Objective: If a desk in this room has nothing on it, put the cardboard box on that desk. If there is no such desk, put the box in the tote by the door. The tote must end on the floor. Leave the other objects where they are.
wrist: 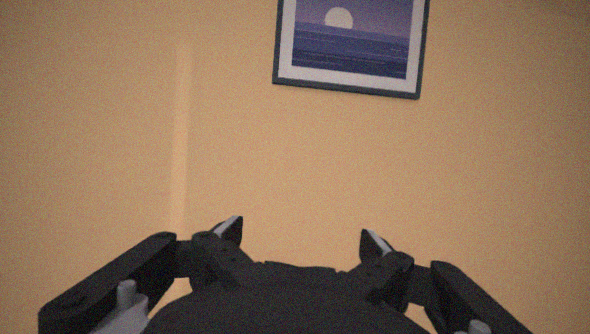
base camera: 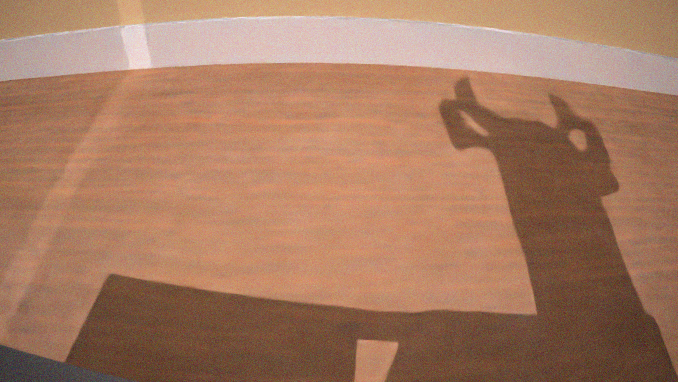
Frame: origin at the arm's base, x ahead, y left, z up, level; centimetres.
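Where they show: gripper, fingertip midpoint: (wrist: 300, 235).
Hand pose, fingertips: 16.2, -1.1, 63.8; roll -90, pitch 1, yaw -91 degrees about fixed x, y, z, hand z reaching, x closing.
Note:
After its pixels a point has its place, as x, y, z.
My gripper (wrist: 300, 235) @[16.2, -1.1, 63.8] is open, with its two black fingers wide apart at the bottom of the wrist view and the yellow wall behind the gap. I see no thing between the fingers. The cardboard box, the tote, the door and any desk do not show in the base camera view or the wrist view.
A yellow wall (base camera: 320, 7) @[78.5, 7.3, -29.1] (wrist: 225, 125) @[76.2, 27.1, 77.6] with a white baseboard (base camera: 300, 40) @[76.8, 10.6, -35.1] runs across ahead of the base. A framed seascape picture (wrist: 350, 82) @[79.0, -15.9, 96.5] hangs on it. The robot's shadow (base camera: 550, 210) @[43.9, -27.1, -39.7] lies on the wooden floor (base camera: 280, 200) @[41.6, 7.5, -39.7]. A dark edge (base camera: 30, 367) shows at the lower left.

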